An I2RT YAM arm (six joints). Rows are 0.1 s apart.
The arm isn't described. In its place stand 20 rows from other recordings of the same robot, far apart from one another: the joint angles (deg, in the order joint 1, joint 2, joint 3, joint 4, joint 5, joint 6), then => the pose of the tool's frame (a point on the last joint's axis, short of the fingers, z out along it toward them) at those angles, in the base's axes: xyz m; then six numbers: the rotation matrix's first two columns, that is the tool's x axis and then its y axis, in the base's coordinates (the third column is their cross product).
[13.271, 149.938, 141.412, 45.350, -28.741, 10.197] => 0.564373, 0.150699, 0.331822, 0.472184, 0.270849, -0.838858, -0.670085, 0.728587, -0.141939
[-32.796, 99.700, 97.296, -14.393, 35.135, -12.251] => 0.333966, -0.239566, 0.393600, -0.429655, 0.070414, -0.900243, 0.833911, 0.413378, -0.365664
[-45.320, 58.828, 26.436, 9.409, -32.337, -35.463] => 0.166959, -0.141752, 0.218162, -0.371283, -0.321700, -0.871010, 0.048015, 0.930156, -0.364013
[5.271, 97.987, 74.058, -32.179, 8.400, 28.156] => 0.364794, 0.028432, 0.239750, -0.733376, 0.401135, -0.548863, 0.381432, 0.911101, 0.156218
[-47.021, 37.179, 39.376, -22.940, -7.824, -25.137] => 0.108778, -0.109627, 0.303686, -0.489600, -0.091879, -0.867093, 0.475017, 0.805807, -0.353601
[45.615, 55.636, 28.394, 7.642, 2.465, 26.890] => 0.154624, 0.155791, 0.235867, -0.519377, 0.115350, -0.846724, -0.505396, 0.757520, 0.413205
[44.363, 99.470, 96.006, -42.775, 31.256, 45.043] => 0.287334, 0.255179, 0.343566, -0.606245, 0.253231, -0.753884, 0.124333, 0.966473, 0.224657
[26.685, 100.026, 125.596, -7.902, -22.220, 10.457] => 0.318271, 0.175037, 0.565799, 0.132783, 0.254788, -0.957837, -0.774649, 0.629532, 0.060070
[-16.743, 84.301, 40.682, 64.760, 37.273, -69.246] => 0.288715, -0.109369, 0.287524, -0.597788, -0.597231, -0.534756, 0.595870, 0.115208, -0.794774
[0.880, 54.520, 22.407, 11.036, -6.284, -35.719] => 0.208162, 0.007095, 0.209725, -0.223407, -0.583803, -0.780553, -0.305232, 0.802419, -0.512794
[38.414, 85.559, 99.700, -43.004, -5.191, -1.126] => 0.247424, 0.200316, 0.441911, -0.364776, -0.314240, -0.876466, -0.688177, 0.725060, 0.026456
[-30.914, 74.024, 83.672, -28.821, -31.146, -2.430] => 0.247529, -0.126763, 0.433207, -0.282384, 0.126802, -0.950884, 0.008600, 0.991520, 0.129667
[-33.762, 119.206, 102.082, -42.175, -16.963, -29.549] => 0.384695, -0.244668, 0.236235, -0.822937, -0.017284, -0.567869, 0.002165, 0.999434, -0.033557
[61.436, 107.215, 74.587, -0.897, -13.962, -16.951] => 0.196770, 0.379407, 0.224155, 0.023937, -0.547782, -0.836279, -0.984293, 0.133445, -0.115584
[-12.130, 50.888, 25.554, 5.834, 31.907, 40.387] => 0.190419, -0.060172, 0.232949, 0.182619, 0.523358, -0.832314, 0.718349, 0.506972, 0.476397
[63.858, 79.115, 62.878, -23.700, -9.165, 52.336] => 0.129661, 0.277050, 0.291789, -0.916976, -0.094582, -0.387567, -0.350503, 0.654977, 0.669442
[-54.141, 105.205, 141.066, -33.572, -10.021, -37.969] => 0.216853, -0.289448, 0.564767, -0.409910, -0.467116, -0.783439, 0.563275, 0.545935, -0.620223
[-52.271, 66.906, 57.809, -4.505, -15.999, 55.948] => 0.174840, -0.209945, 0.351404, 0.413511, 0.767061, -0.490535, 0.453157, 0.293904, 0.841587
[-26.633, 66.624, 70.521, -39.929, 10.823, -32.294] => 0.214872, -0.115233, 0.368247, -0.752245, -0.209810, -0.624586, 0.206009, 0.825524, -0.525424
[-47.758, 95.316, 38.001, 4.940, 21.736, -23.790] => 0.186963, -0.225499, 0.117762, -0.825914, 0.352138, -0.440300, 0.553535, 0.654777, -0.514651
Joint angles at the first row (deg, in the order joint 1, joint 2, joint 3, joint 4, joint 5, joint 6):
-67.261 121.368 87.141 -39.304 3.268 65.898
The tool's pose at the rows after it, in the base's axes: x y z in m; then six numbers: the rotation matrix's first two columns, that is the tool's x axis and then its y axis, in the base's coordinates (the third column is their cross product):
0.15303, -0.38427, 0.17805, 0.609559, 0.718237, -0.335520, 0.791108, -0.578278, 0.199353
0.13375, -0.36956, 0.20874, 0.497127, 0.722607, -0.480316, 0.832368, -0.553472, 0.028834
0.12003, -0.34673, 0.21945, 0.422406, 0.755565, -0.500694, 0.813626, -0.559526, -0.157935
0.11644, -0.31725, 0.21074, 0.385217, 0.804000, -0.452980, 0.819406, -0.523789, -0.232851
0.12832, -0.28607, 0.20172, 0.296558, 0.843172, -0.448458, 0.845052, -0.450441, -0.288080
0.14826, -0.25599, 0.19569, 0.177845, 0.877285, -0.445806, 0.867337, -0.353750, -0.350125
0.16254, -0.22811, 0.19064, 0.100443, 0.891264, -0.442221, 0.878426, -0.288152, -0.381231
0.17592, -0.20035, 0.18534, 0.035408, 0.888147, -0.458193, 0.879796, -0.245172, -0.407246
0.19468, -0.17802, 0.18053, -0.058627, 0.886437, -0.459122, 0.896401, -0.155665, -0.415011
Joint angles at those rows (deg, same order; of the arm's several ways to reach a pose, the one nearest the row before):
-67.319 115.612 85.442 -39.703 11.310 58.870
-68.123 110.357 84.959 -46.119 22.438 52.225
-68.138 107.134 83.459 -55.197 29.842 50.925
-66.820 103.209 76.724 -57.435 30.067 50.792
-62.389 99.483 70.034 -56.906 32.024 50.433
-56.011 97.309 65.930 -57.989 34.526 50.739
-50.278 95.386 62.452 -59.129 35.671 52.771
-44.051 94.137 59.559 -60.517 37.514 56.698
-37.691 94.256 58.450 -60.094 37.846 57.448

